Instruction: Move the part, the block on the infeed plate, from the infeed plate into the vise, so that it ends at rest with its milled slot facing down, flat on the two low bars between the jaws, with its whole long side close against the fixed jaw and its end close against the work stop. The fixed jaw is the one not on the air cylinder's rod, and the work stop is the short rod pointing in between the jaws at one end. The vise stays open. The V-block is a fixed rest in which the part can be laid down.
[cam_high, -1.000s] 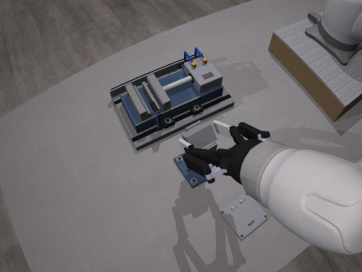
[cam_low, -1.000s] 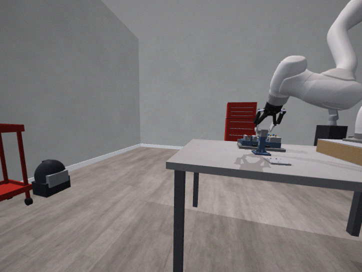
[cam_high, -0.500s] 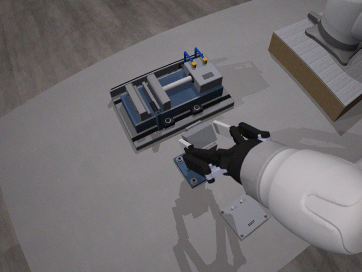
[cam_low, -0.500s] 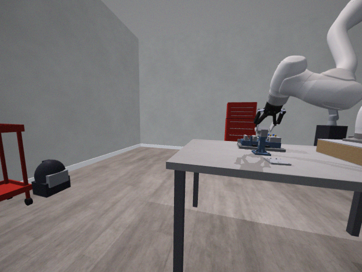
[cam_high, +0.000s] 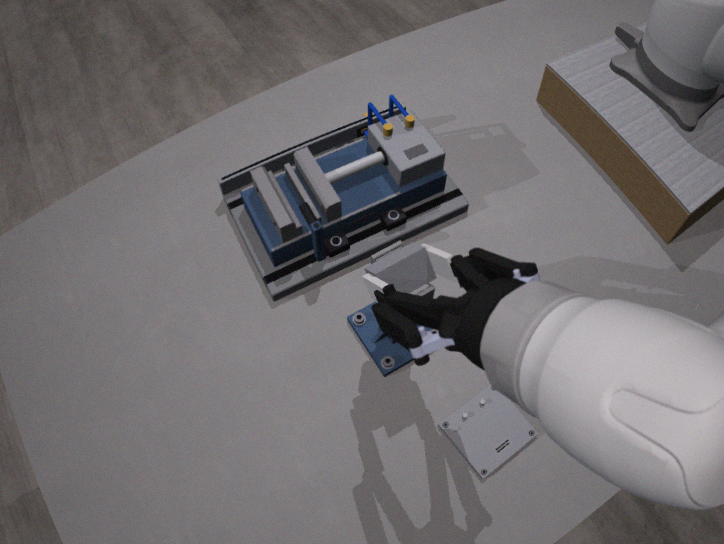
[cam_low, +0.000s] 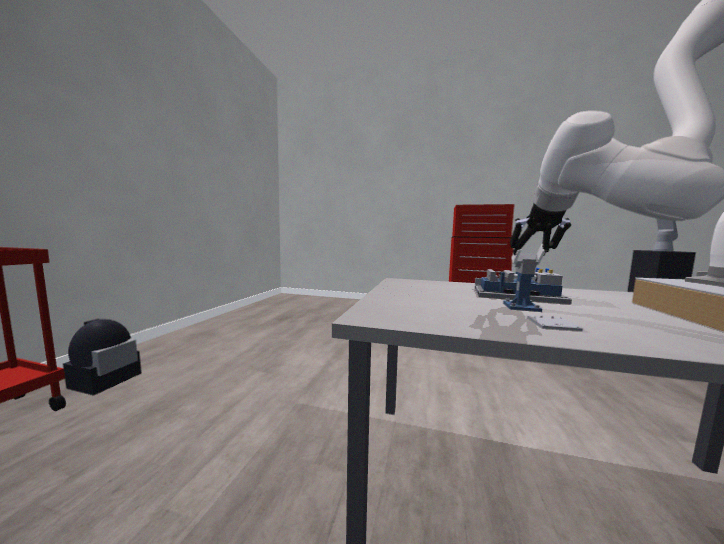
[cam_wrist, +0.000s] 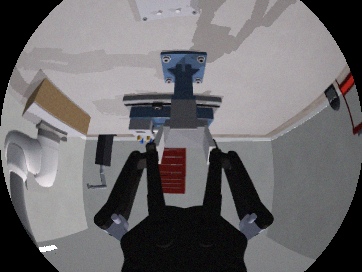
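The part is 2 cm to the right of my hand and 2 cm below it. Round my hand: work stop (1 cm ahead, 17 cm to the right, 8 cm below); then moving jaw (3 cm behind, 21 cm to the right, 10 cm below); then blue post (1 cm ahead, 15 cm to the right, 11 cm below).
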